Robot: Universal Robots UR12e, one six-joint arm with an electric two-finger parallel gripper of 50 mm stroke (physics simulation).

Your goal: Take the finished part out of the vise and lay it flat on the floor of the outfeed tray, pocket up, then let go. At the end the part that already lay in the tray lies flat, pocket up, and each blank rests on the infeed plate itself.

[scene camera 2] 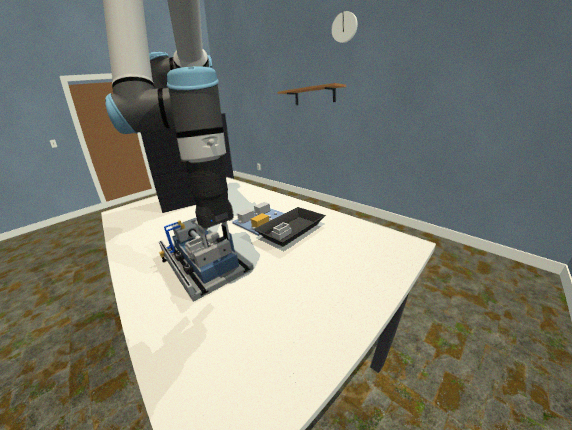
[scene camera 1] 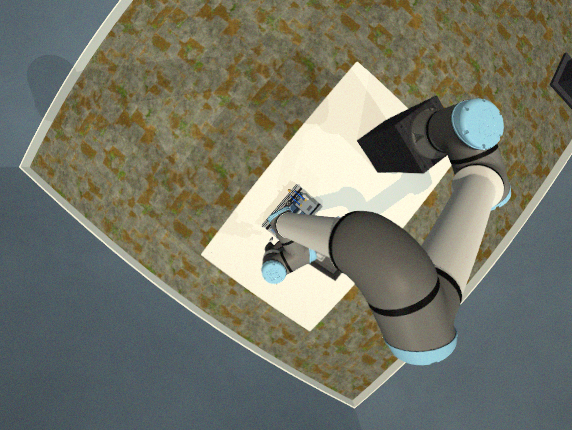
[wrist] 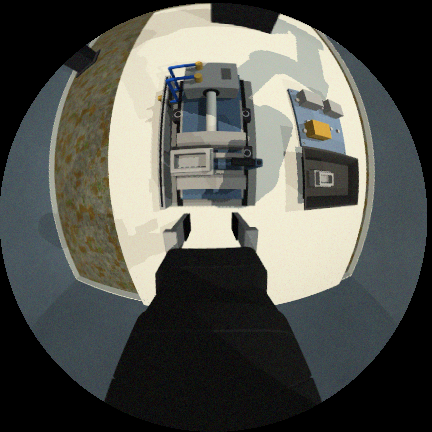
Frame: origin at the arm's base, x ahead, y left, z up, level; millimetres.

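Where they show: gripper, fingertip midpoint: (scene camera 2: pixel 216 242) (scene camera 1: pixel 275 241) (wrist: pixel 210 220); arm's base, link origin: (scene camera 1: pixel 430 134).
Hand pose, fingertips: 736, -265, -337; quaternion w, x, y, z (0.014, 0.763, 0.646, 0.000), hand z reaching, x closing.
Note:
Each offset is from my fingertips to the top centre of the thing, as dx, dy, dz. "spot": to the spot under its first point.
The finished part {-79, -13, -18} (wrist: pixel 192 161) (scene camera 2: pixel 198 243), a pale grey block, sits pocket up between the jaws of the vise {-145, +22, -34} (wrist: pixel 212 194) (scene camera 2: pixel 220 268). In the wrist view its left end sticks out slightly past the jaws. My gripper (wrist: pixel 210 220) (scene camera 2: pixel 214 235) is open and empty, above the vise; in the wrist view its fingers show below the part. The black outfeed tray {spot: -3, +432, -98} (wrist: pixel 355 182) (scene camera 2: pixel 311 221) holds another grey part {-22, +271, -86} (wrist: pixel 325 178) (scene camera 2: pixel 281 230), apparently flat, pocket up. Two grey blanks {-232, +297, -89} (wrist: pixel 310 99) {-223, +387, -89} (wrist: pixel 332 108) stand on the blue infeed plate (wrist: pixel 326 145) (scene camera 2: pixel 244 226); fine contact is too small to judge.
An orange block {-143, +289, -89} (wrist: pixel 319 130) (scene camera 2: pixel 260 220) stands on the infeed plate beside the tray. A dark blue-black fitting {spot: -64, +65, -37} (wrist: pixel 247 162) lies right of the part over the vise. Blue pipes {spot: -229, -19, -26} (wrist: pixel 172 80) with brass ends rise at the vise's far left corner, by its grey end housing {spot: -218, +43, -37} (wrist: pixel 212 80).

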